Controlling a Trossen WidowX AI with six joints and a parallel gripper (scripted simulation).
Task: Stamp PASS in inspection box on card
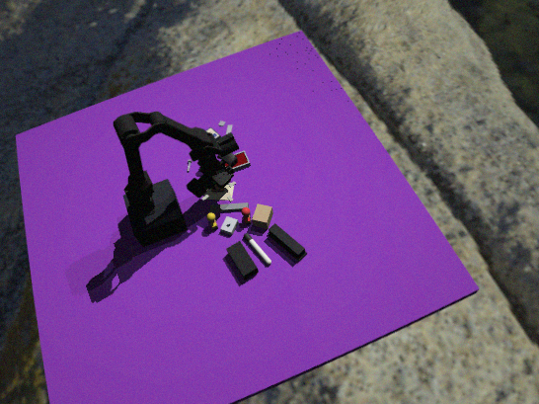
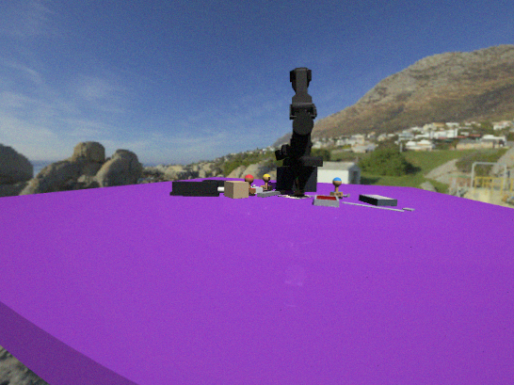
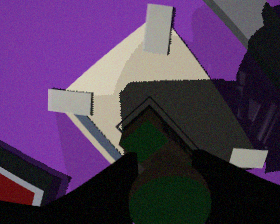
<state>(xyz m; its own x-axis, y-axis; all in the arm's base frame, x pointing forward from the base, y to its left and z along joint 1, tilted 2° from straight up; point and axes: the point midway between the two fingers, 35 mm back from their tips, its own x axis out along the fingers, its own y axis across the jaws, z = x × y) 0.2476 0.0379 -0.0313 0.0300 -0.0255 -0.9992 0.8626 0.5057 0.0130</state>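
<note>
The cream card is 30 mm below my gripper tip. Round my gripper tip: blue-knobbed stamp 10 mm behind, 110 mm to the left; then ink pad 90 mm ahead, 90 mm to the left, 20 mm below; then green-knobbed stamp right at my gripper tip.
</note>
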